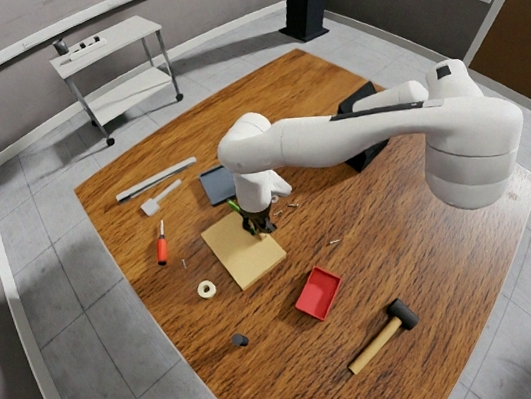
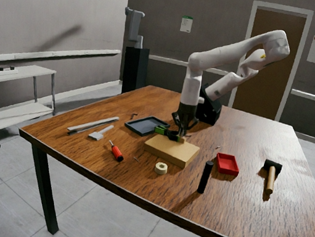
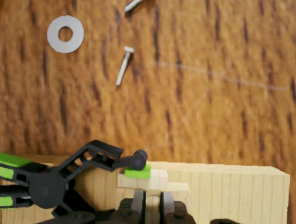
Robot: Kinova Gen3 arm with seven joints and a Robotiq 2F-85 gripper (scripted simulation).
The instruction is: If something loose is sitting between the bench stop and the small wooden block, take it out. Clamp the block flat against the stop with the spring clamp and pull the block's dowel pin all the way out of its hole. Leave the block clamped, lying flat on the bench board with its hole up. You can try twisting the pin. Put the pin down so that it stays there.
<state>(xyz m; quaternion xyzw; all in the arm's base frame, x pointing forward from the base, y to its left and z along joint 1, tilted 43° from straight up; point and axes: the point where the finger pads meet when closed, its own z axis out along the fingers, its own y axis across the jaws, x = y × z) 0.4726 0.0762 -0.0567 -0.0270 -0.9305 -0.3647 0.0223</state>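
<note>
My gripper is now 2 cm above the pale dowel pin. The rest, counted from my hand: wooden block 4 cm below; bench board 5 cm below, 5 cm ahead, 1 cm to the right; red bin 23 cm to the left, 7 cm below.
</note>
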